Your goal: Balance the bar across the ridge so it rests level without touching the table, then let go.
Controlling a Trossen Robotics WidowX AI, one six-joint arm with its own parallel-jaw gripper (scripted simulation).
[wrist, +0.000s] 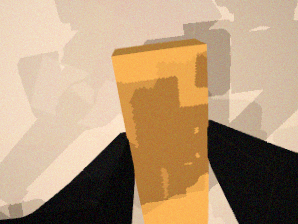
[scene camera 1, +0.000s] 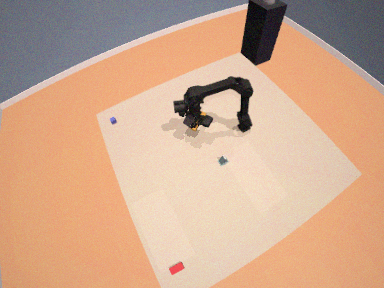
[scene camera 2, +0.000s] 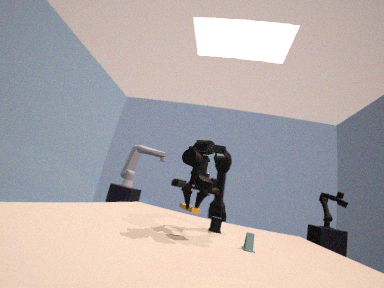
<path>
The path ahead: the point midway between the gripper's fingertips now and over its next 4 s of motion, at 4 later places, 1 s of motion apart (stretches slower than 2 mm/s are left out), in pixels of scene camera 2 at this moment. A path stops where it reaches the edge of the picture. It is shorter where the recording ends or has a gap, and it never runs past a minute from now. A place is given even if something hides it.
My gripper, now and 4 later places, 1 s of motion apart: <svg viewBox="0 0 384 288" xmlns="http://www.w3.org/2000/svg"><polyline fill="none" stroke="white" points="191,209 215,211 246,217 253,225 252,230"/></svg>
</path>
